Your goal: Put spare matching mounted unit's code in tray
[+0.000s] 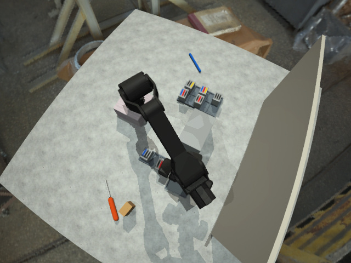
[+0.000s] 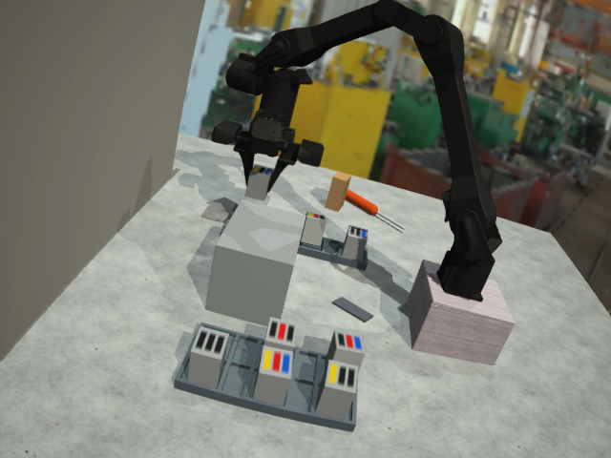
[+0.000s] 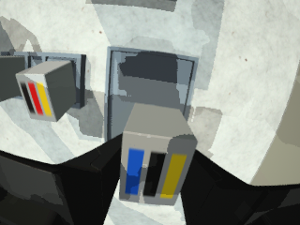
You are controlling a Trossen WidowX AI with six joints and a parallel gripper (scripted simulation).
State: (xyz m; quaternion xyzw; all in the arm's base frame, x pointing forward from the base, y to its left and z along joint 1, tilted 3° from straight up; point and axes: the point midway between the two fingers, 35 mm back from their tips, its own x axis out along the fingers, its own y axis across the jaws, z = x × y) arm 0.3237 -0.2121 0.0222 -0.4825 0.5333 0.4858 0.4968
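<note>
Right now my gripper tip is 7 cm above the grey tray and 1 cm past it. From my gripper tip the other things lie so: small rack (15 cm behind, 7 cm below, 3 cm to the left); then mounted unit (22 cm to the left, 3 cm behind, 2 cm below); then spare (2 cm above).
</note>
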